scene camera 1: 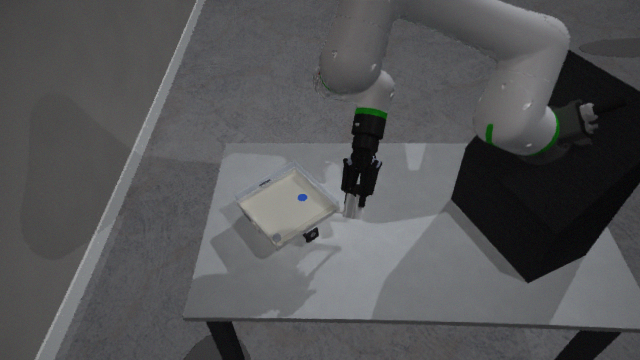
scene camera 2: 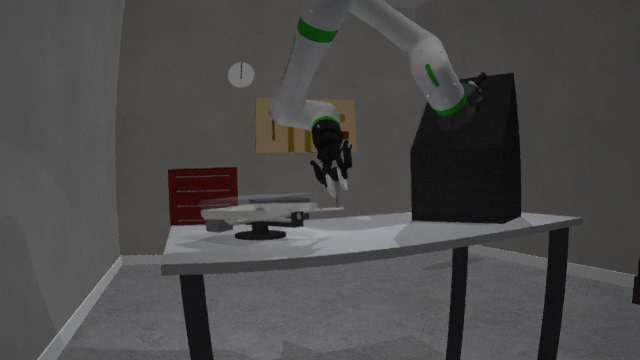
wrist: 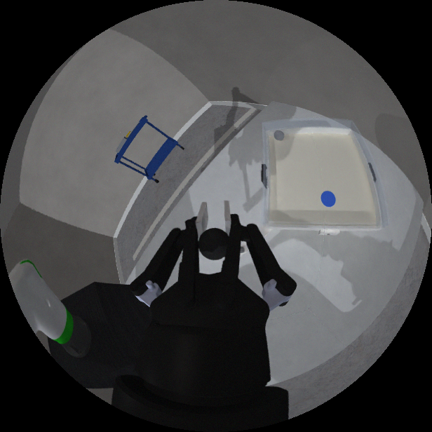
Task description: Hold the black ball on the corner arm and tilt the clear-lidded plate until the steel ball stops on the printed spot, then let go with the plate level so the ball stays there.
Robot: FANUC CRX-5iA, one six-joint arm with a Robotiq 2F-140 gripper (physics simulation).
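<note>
The cream plate (scene camera 1: 265,210) (scene camera 2: 225,212) (wrist: 305,170) sits under a clear lid on a black pivot stand (scene camera 2: 260,234); it looks near level, and a slight tilt is hard to judge. The blue printed spot (scene camera 1: 302,197) (wrist: 328,199) is apart from the grey steel ball (scene camera 1: 276,237) (wrist: 279,135), which lies in a corner of the plate. My gripper (scene camera 1: 352,204) (scene camera 2: 337,185) (wrist: 215,209) is shut on the black ball (wrist: 214,244), beside the plate at the end of the thin corner arm (scene camera 2: 331,209). The fingers hide the ball in the scene views.
The grey-white table (scene camera 1: 350,300) (scene camera 2: 380,245) carries a large black block (scene camera 1: 520,220) (scene camera 2: 465,185) on the right, below another part of the arm. A black bracket (scene camera 1: 311,234) (scene camera 2: 297,218) is beside the plate. A red drawer cabinet (scene camera 2: 202,185) and a blue cart (wrist: 162,156) stand beyond the table.
</note>
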